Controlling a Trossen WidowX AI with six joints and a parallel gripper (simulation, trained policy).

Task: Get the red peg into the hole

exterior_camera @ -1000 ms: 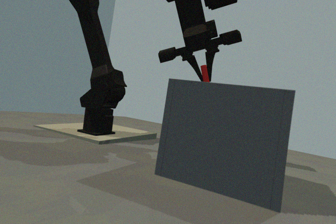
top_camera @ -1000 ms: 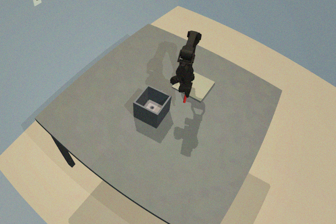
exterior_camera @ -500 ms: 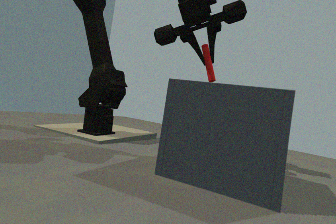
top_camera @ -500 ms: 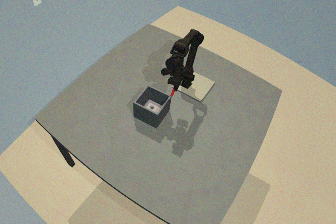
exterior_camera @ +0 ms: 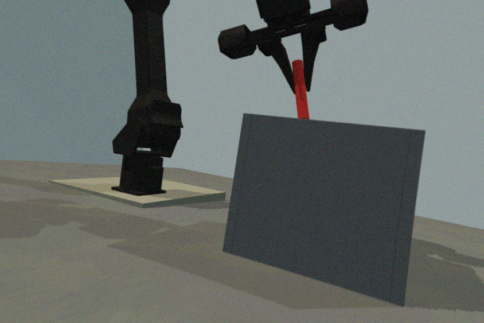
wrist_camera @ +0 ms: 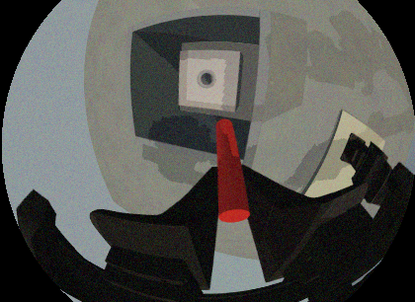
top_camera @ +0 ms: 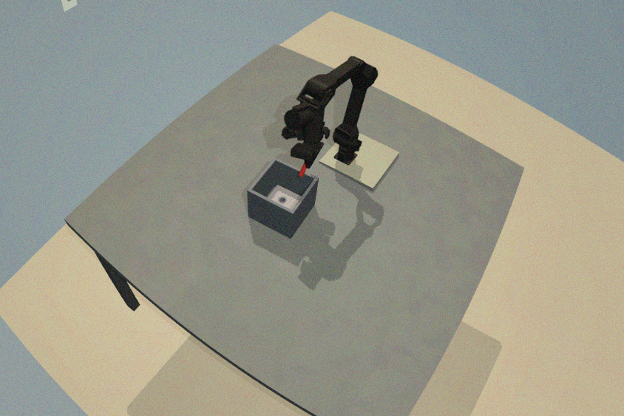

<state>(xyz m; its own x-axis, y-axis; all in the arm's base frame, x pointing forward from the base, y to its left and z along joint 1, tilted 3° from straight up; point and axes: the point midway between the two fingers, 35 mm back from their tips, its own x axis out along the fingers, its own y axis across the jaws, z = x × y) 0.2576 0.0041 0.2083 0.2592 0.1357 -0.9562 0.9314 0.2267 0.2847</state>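
Now: gripper tip 140 mm above the pale plate, 70 mm short of it and 40 mm to the left of it. From my gripper tip the other things lie so: red peg 10 mm to the right.
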